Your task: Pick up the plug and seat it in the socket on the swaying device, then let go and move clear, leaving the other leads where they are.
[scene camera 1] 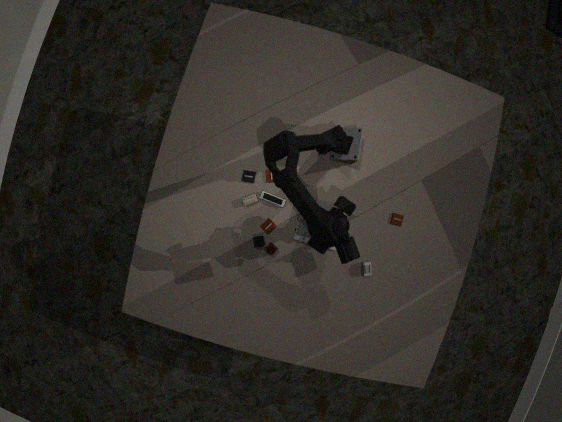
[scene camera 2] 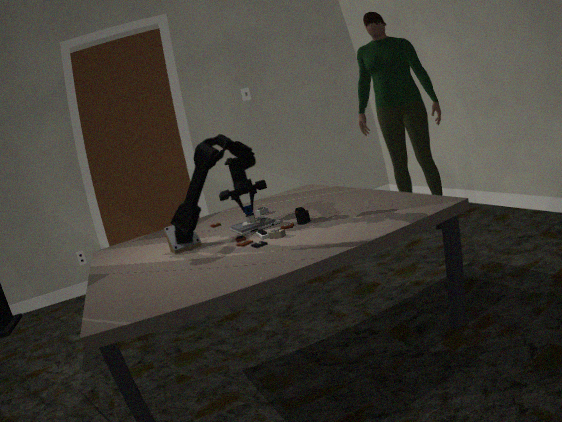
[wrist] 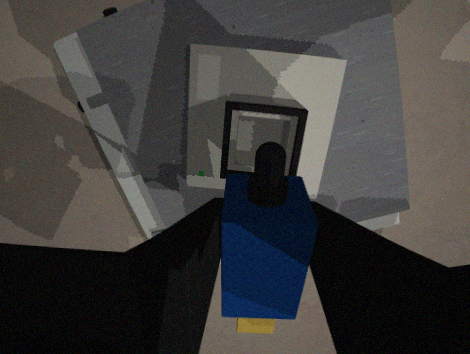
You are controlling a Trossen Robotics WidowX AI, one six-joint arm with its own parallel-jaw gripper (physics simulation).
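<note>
My gripper (scene camera 2: 248, 209) (wrist: 263, 210) is shut on the blue plug (scene camera 2: 248, 212) (wrist: 265, 260), which has a black cable boot and a yellow tab. The device (scene camera 1: 301, 230) (wrist: 370, 100) is a grey plate with pale edge strips, bearing a pale raised housing (wrist: 325, 100). On the housing is the square socket with a black rim (wrist: 226, 140). In the wrist view, the plug covers the socket's lower edge, and much of the opening shows beyond the boot. The plug's mating end is hidden. In scene camera 1, the arm hides the gripper and plug.
Orange blocks (scene camera 1: 268, 226) (scene camera 1: 396, 219), a dark block (scene camera 1: 249, 176), a cream block (scene camera 1: 250, 199), a white-framed black piece (scene camera 1: 272, 199) and a small white block (scene camera 1: 367, 269) lie around the device. A black object (scene camera 1: 258, 241) (scene camera 2: 302, 215) stands near it.
</note>
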